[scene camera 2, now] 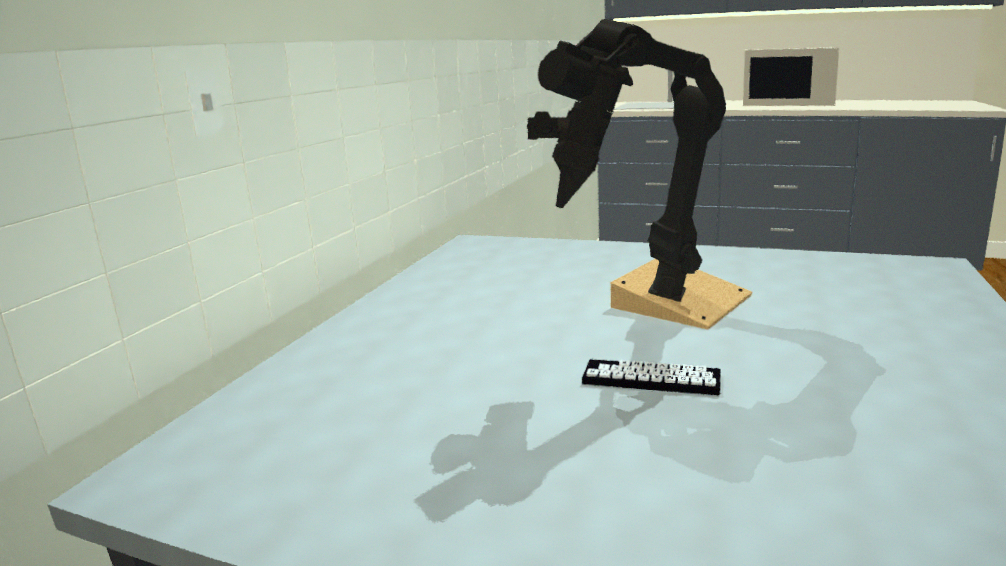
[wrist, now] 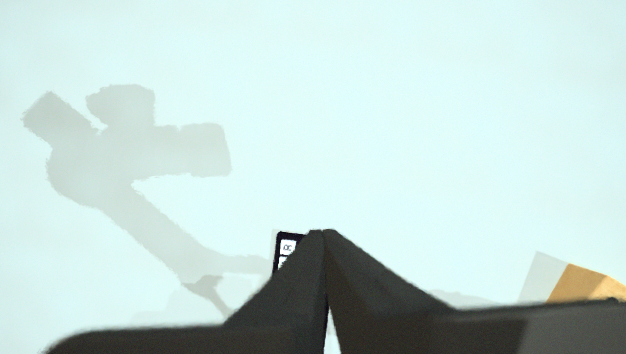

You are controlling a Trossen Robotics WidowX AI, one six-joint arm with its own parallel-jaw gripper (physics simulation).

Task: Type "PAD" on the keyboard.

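Frame: origin at the arm's base, x ahead, y left, z up, level; centimetres.
Seen in the pictures: gripper, fingertip midpoint: (scene camera 2: 559,207) (wrist: 321,241); arm's base, link origin: (scene camera 2: 667,291).
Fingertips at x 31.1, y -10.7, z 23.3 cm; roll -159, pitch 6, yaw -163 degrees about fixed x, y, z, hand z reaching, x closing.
Observation:
Pixels of each thing's middle, then the offset from my fingertips to it. "spot": a spot on its surface instead. Level surfaces: height alone.
- small black keyboard with white keys, body centre: (scene camera 2: 651,375) dx +0.5, dy +14.6, dz -25.7 cm
- keyboard, surface spot: (wrist: 287,246) spot: dx +3.6, dy +5.9, dz -24.8 cm
- light blue table, surface height: dz -26.6 cm
A small black keyboard with white keys (scene camera 2: 650,376) lies flat on the table in front of the arm's base. In the wrist view one corner of the keyboard (wrist: 287,246) shows left of the fingertips, with a key or two in sight; the rest is hidden behind the fingers. My gripper (scene camera 2: 560,204) (wrist: 321,241) is shut with nothing between its fingers. It points down and hangs high above the table, well above the keyboard and to its left in the scene view. I cannot read the key letters in the scene view.
The arm stands on a wooden wedge base (scene camera 2: 710,302) (wrist: 575,282) behind the keyboard. The light blue table (scene camera 2: 316,422) carries the arm's shadow. A tiled wall (scene camera 2: 140,225) runs along the left. Grey cabinets (scene camera 2: 787,165) and a microwave (scene camera 2: 824,77) are at the back.

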